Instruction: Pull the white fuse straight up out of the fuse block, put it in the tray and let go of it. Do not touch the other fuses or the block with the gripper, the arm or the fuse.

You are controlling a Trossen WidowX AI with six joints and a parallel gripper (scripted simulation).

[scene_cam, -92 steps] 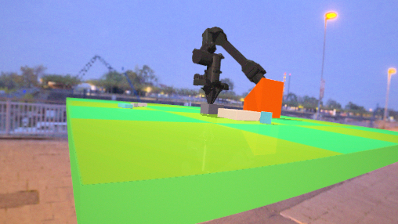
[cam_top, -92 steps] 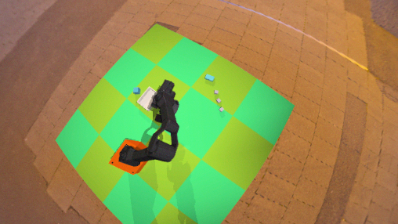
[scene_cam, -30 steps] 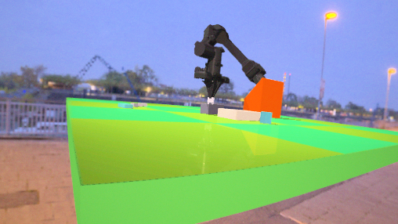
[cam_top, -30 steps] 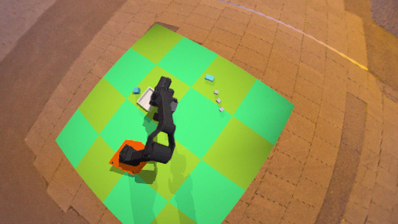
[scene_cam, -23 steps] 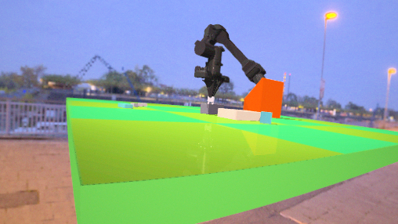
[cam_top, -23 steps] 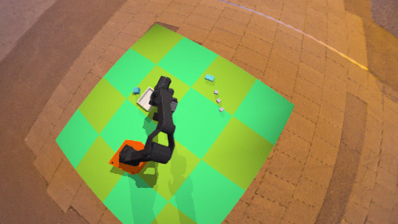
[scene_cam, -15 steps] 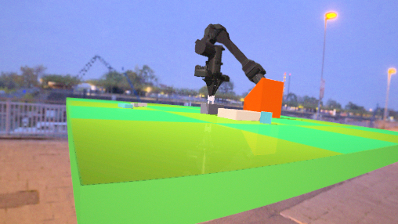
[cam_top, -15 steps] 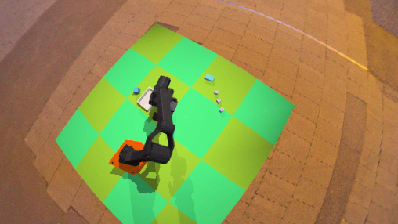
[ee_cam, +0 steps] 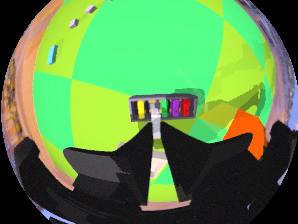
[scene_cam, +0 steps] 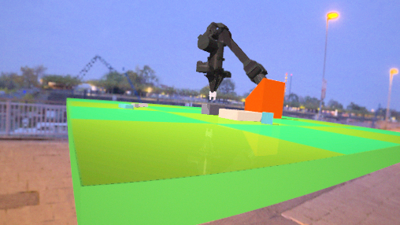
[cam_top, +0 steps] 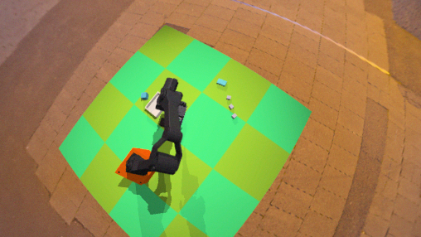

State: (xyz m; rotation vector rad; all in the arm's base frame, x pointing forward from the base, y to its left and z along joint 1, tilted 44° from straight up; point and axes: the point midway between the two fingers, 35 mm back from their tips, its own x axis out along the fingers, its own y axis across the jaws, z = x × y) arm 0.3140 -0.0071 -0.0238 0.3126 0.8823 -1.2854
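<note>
Now: gripper tip 2 cm past the tray, 17 cm to the right of it and 9 cm above it. The rest, counted from my gripper tip: white fuse 1 cm below; small cyan cube 3 cm behind, 28 cm to the left, 7 cm below.
</note>
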